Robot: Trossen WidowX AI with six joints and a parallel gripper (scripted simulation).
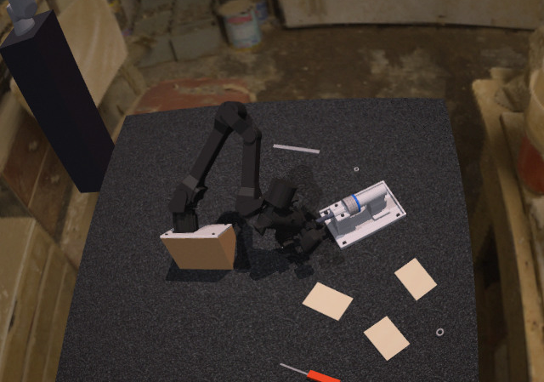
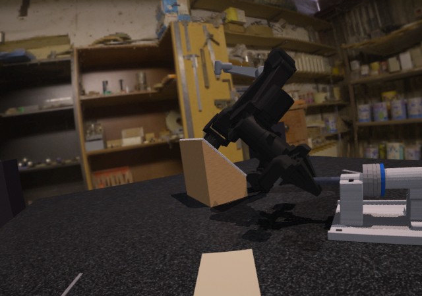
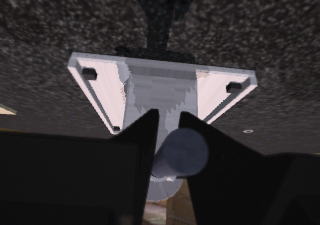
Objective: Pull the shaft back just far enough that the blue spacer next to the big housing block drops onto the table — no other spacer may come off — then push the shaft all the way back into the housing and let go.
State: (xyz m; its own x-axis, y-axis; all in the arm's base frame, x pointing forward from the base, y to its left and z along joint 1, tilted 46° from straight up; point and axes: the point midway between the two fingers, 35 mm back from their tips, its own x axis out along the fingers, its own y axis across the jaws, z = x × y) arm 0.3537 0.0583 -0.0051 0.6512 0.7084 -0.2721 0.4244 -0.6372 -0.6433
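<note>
Right now my gripper tip is 40 mm short of the blue-grey shaft, 20 mm to the right of it and 20 mm below it. From my gripper tip the other things lie so: blue spacer 100 mm ahead, 50 mm to the left, 20 mm above.
</note>
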